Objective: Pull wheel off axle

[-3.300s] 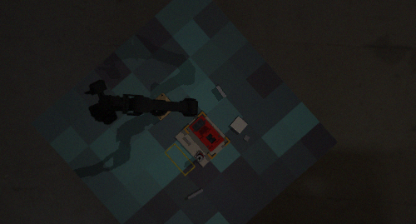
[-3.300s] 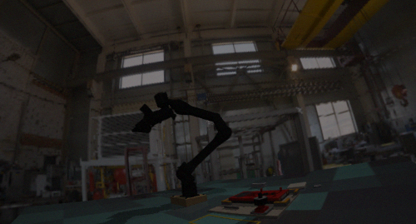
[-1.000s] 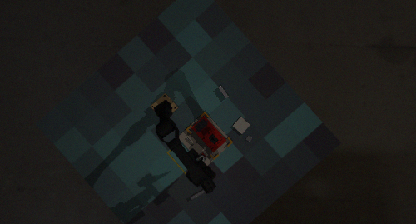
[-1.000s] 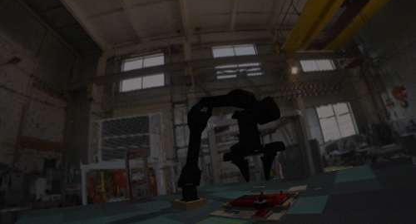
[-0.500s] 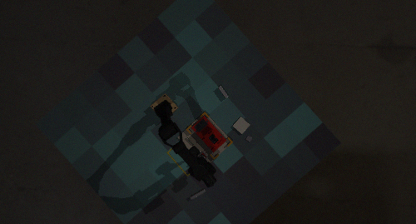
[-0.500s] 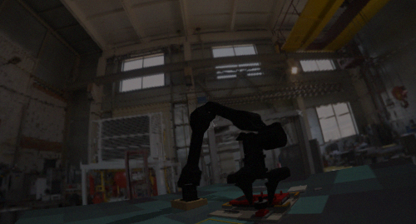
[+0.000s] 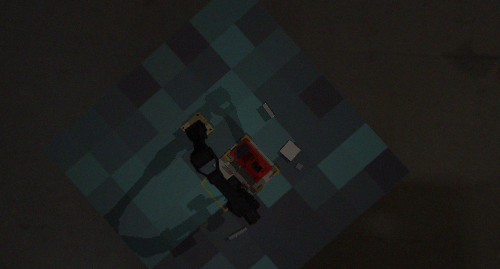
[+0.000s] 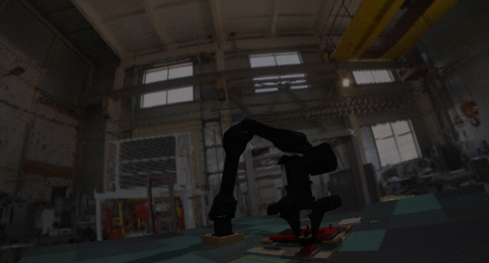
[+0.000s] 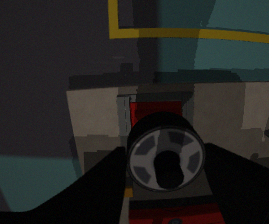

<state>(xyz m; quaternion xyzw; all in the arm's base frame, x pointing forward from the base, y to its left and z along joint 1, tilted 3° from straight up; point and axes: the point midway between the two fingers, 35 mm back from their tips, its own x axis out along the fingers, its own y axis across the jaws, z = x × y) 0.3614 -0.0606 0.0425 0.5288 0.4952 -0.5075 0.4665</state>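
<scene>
The wheel is right at my gripper tip. The rest, counted from my gripper tip: white block 40 mm ahead, 300 mm to the left, 30 mm below.
</scene>
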